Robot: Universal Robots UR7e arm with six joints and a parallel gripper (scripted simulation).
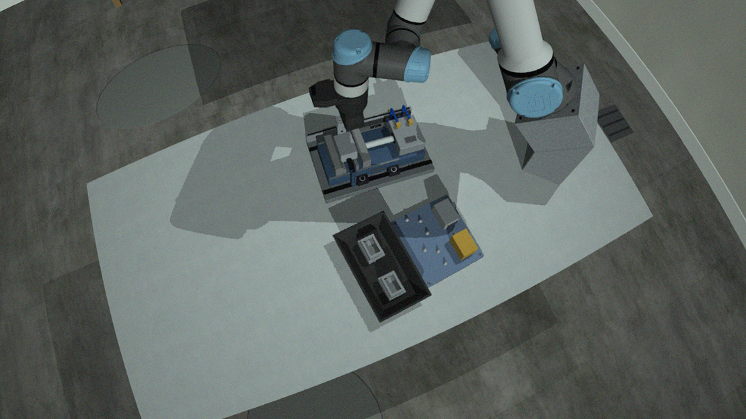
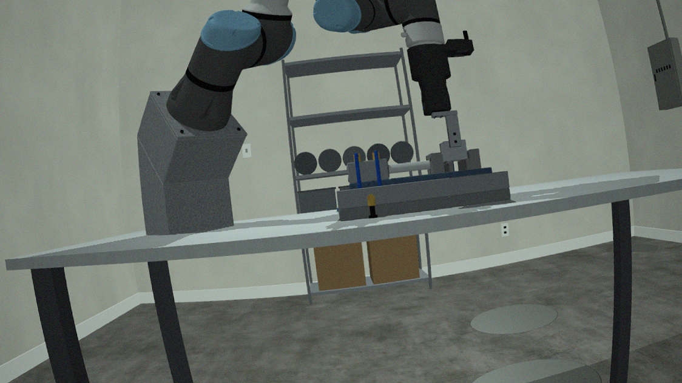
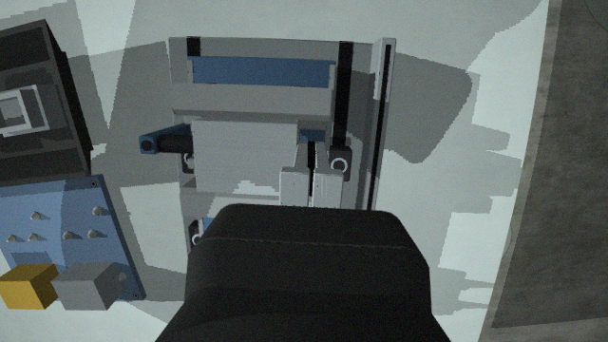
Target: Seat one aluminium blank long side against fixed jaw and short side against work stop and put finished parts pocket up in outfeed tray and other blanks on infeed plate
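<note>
My gripper is now 40 mm to the right of the fixed jaw, 40 mm short of it and 40 mm above it. From my hand the other things lie so: vise: 80 mm below, 60 mm behind, 40 mm to the left; then piston rod: 80 mm behind, 50 mm to the left, 40 mm below; then hose block: 160 mm behind, 50 mm to the left, 40 mm below.
</note>
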